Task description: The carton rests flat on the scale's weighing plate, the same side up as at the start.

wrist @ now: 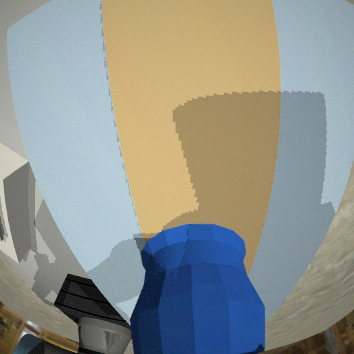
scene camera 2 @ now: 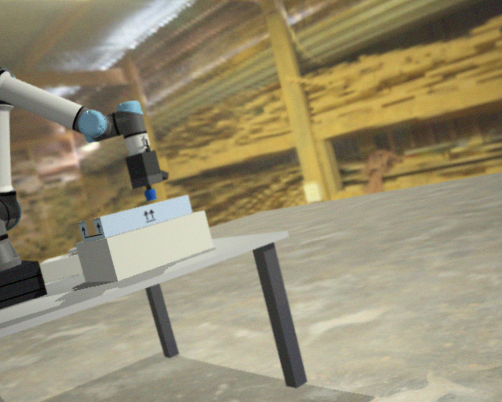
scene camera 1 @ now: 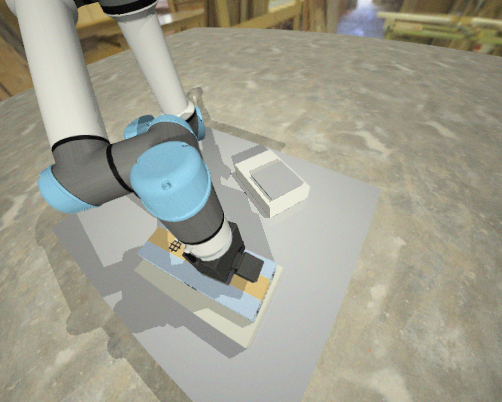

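Where they show: end effector, tool point: (wrist: pixel 193 261) (scene camera 2: pixel 151 199); arm's base, origin of the base link: (wrist: pixel 105 326).
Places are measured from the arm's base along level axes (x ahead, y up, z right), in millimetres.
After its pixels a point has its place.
Note:
The carton (scene camera 1: pixel 257 290) {y 79, x 519, z 289 mm} (scene camera 2: pixel 147 216) {y 46, x 357, z 335 mm} (wrist: pixel 195 60) {y 79, x 502, z 279 mm}, light blue with an orange band on top, lies flat on a cream block (scene camera 1: pixel 235 330) {y 20, x 498, z 377 mm} (scene camera 2: pixel 160 250) {y -57, x 335, z 379 mm}. Arrows on its sides point up. My gripper, a blue suction cup (scene camera 2: pixel 151 199) (wrist: pixel 194 232), points down close above the carton's top, with a small gap showing in scene camera 2. It holds nothing. In scene camera 1 the cup is hidden behind its black housing. The scale (scene camera 1: pixel 272 207) {y -38, x 451, z -12 mm} (scene camera 2: pixel 62 268) {y -66, x 288, z -122 mm} (wrist: pixel 12 162) {y -74, x 456, z -18 mm} is off-white with a bare grey weighing plate (scene camera 1: pixel 280 180) {y -12, x 444, z -123 mm}; it stands apart from the carton.
The block and scale stand on a grey table (scene camera 1: pixel 325 240) {y -101, x 657, z 17 mm} (scene camera 2: pixel 245 242) {y -100, x 545, z 521 mm}. The arm's black base (scene camera 2: pixel 22 285) {y -55, x 7, z 129 mm} (wrist: pixel 87 300) {y -34, x 101, z -11 mm} is behind the block. The arm's blue wrist joint (scene camera 1: pixel 170 180) {y 407, x 455, z 297 mm} (scene camera 2: pixel 130 107) {y 385, x 412, z 310 mm} hangs above the carton. The table's edges show around them.

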